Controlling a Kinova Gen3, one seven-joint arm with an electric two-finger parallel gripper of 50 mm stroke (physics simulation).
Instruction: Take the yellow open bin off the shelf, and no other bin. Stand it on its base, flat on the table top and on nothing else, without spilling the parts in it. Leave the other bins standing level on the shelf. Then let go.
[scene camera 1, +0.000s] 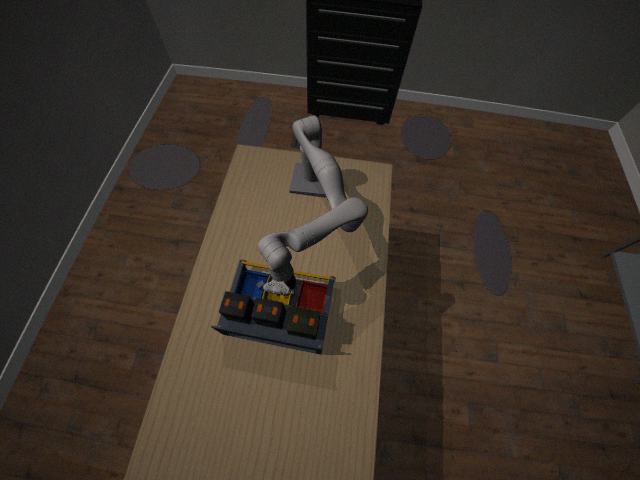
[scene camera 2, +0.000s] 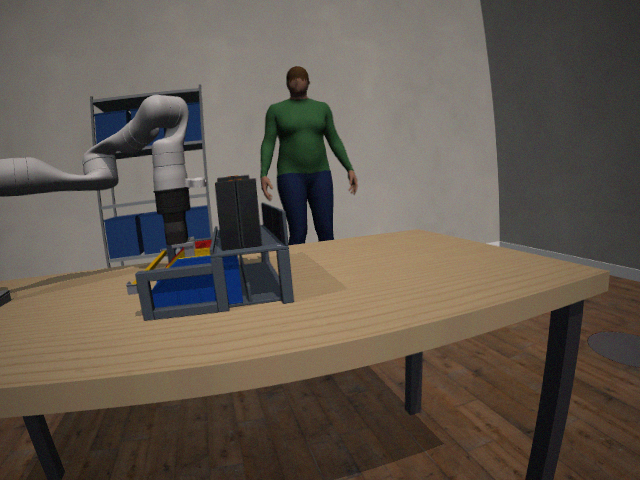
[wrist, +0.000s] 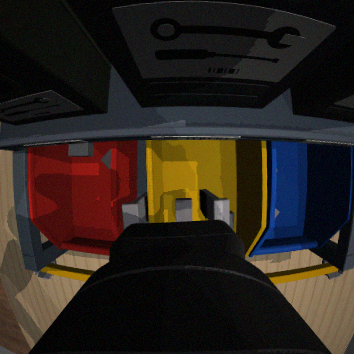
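Seen in the pictures: gripper, fingertip midpoint: (wrist: 175, 200); arm's base, link origin: (scene camera 1: 312, 174).
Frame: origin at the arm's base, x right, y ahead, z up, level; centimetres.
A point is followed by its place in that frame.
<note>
The yellow bin (scene camera 1: 277, 298) @(y 62.3, x 0.4, z -1.5 cm) (scene camera 2: 202, 252) @(y 63.2, x -5.0, z 4.8 cm) (wrist: 215, 165) @(y 64.7, x 1.7, z -1.5 cm) stands in the middle of the shelf (scene camera 1: 236, 279) @(y 60.4, x 16.4, z 6.1 cm) (scene camera 2: 221, 284) @(y 68.1, x 17.4, z 2.6 cm) (wrist: 22, 200) @(y 60.5, x -18.9, z 6.1 cm), between the red bin (scene camera 1: 312, 296) @(y 58.4, x -13.0, z -1.4 cm) (scene camera 2: 204, 243) @(y 62.6, x -18.0, z 5.0 cm) (wrist: 85, 200) @(y 59.5, x -15.7, z -1.5 cm) and the blue bin (scene camera 1: 251, 284) @(y 59.0, x 12.3, z -1.4 cm) (scene camera 2: 183, 289) @(y 61.1, x 15.5, z 2.0 cm) (wrist: 290, 190) @(y 61.6, x 12.5, z -1.5 cm). A grey part (wrist: 183, 209) @(y 59.3, x -2.2, z 0.0 cm) lies in it; another shows partly behind a finger. My gripper (scene camera 2: 179, 250) (wrist: 175, 200) @(y 60.8, x -3.0, z 1.8 cm) is open and empty, pointing down low at the yellow bin. In the wrist view one finger is beside its red-side wall, the other over its inside. Exact fingertip depth is hidden.
Three dark toolboxes (scene camera 1: 267, 312) @(y 72.7, x -1.5, z 21.0 cm) (scene camera 2: 237, 211) @(y 72.2, x 14.3, z 14.4 cm) (wrist: 215, 45) @(y 68.5, x -1.3, z 14.1 cm) stand on the upper board right behind the bins, close to the gripper. A yellow rail (scene camera 1: 310, 274) @(y 51.5, x -10.6, z 4.2 cm) (scene camera 2: 155, 259) @(y 51.8, x -6.1, z 4.3 cm) (wrist: 65, 271) @(y 51.9, x -15.7, z 4.1 cm) runs along the shelf's front. The shelf stands on the wooden table (scene camera 1: 289, 413) @(y 100.8, x -14.4, z -2.3 cm) (scene camera 2: 413, 279) @(y 104.9, x 13.9, z -2.4 cm).
</note>
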